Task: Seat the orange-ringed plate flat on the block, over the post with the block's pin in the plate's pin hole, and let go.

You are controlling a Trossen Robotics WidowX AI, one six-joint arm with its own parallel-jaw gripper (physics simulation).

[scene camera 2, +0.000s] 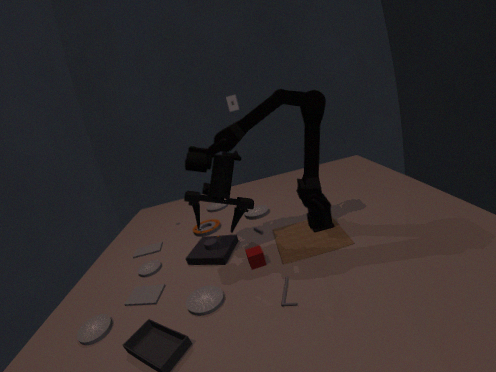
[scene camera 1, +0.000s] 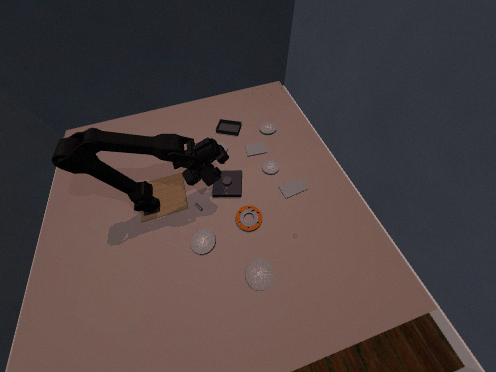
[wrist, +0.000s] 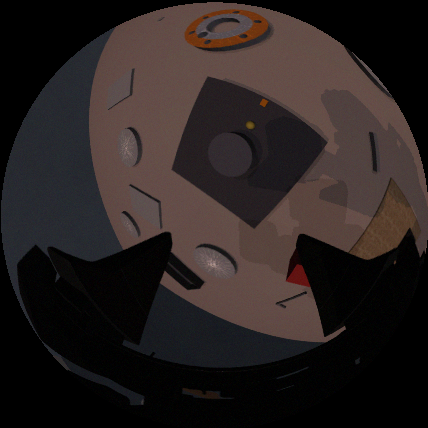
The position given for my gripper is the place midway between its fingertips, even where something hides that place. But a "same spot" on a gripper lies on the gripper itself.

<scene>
my gripper: scene camera 2; scene camera 1 215,169; wrist
same spot on my gripper: (scene camera 2: pixel 239 211) = (wrist: pixel 322 330)
</scene>
